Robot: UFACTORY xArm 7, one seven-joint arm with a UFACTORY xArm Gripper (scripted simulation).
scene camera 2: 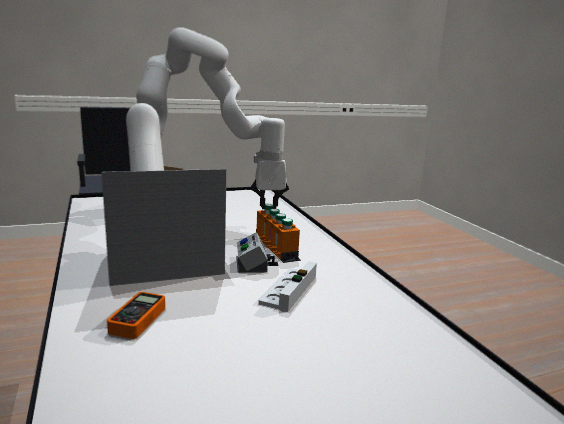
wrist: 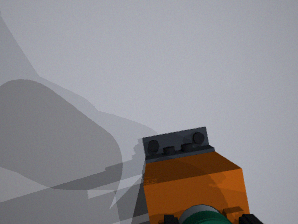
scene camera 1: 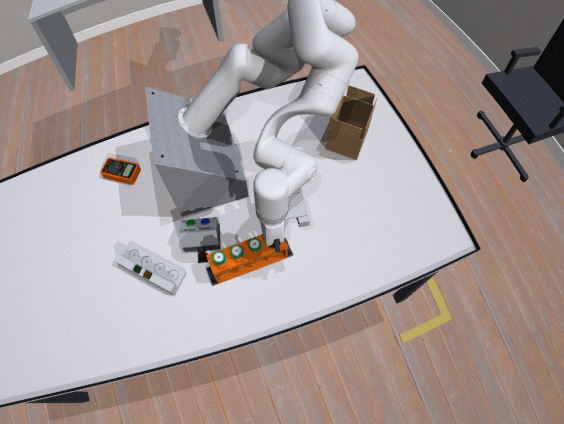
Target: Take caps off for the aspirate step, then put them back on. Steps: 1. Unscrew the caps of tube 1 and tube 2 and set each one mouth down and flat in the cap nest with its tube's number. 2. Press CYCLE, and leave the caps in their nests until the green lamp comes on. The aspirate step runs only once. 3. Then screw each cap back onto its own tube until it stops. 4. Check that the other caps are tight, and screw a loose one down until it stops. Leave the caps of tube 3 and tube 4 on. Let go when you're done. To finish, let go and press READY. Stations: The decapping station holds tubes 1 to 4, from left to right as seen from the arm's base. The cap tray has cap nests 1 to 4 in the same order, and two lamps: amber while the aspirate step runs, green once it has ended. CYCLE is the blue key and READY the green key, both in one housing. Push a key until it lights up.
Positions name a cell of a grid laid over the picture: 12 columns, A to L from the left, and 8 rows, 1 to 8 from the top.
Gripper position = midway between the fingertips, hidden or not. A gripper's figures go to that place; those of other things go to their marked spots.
Scene:
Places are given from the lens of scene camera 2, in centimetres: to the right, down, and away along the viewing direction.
my gripper (scene camera 2: F4): -5, -1, 156
grey key housing (scene camera 2: F5): -8, 14, 132

